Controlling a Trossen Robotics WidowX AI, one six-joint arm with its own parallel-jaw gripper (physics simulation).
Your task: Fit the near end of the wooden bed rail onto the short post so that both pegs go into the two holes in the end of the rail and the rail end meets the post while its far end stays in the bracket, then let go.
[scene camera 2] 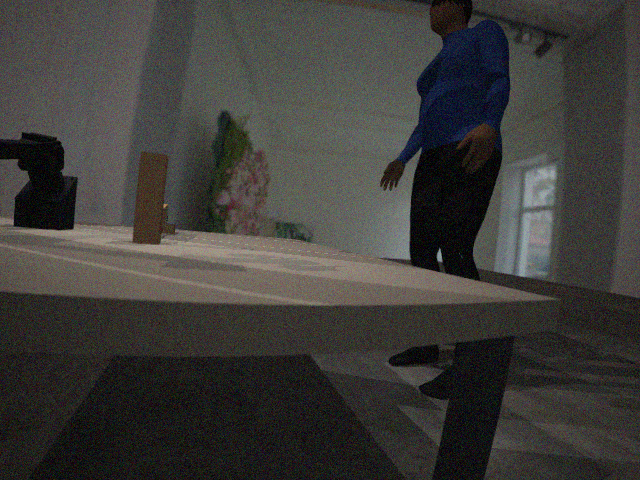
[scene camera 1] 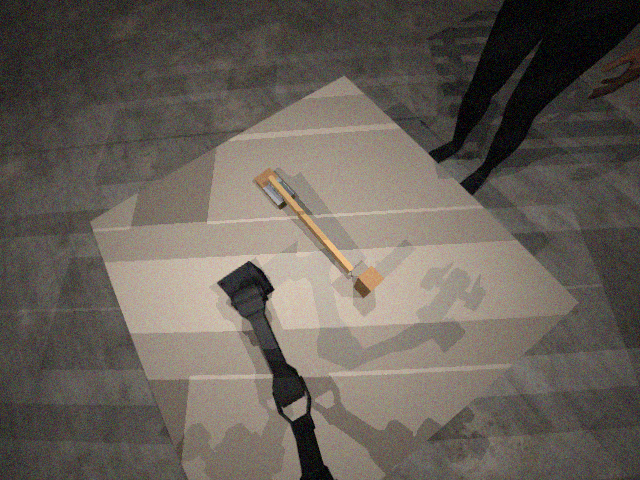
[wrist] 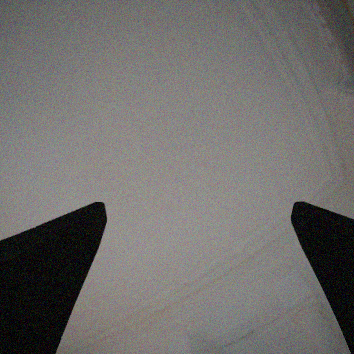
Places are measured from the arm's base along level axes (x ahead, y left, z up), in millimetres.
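Where they show: gripper, between the fingertips: (wrist: 200, 212); arm's base, origin of its link: (scene camera 2: 49, 189) (scene camera 1: 248, 286).
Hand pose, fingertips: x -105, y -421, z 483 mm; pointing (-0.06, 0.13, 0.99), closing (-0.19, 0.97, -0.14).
Observation:
Things, the pixels of their top centre, and the offset from my fingertips. "pt": a spot on its surface instead.
- bracket, a spot on its surface: (scene camera 1: 273, 196) pt dx +373, dy +644, dz -548 mm
- brown wooden block, centre of its top: (scene camera 2: 164, 222) (scene camera 1: 273, 185) dx +404, dy +680, dz -550 mm
- short brown post, a spot on its surface: (scene camera 2: 149, 198) pt dx +372, dy +151, dz -495 mm
The wooden bed rail (scene camera 1: 323, 238) runs diagonally across the table in scene camera 1. Its far end lies between the grey sides of the bracket (scene camera 1: 273, 196), by a brown wooden block (scene camera 1: 262, 177). Its near end points at the short brown post (scene camera 1: 369, 280) (scene camera 2: 149, 198), with a narrow gap between them. The post stands upright. Pegs and holes are too small to tell apart. The rail is mostly hidden behind the post in scene camera 2. My gripper (wrist: 200, 212) is open and empty, with a pale wall or ceiling beyond its fingers. It is outside both scene views.
The arm's black base (scene camera 1: 244, 281) (scene camera 2: 45, 203) stands on the pale table (scene camera 1: 444, 180) (scene camera 2: 258, 330), left of the post. The arm (scene camera 1: 286, 384) reaches out past the bottom of scene camera 1. A person (scene camera 1: 498, 103) (scene camera 2: 460, 129) stands beyond the table edge. Shadows cross the table top.

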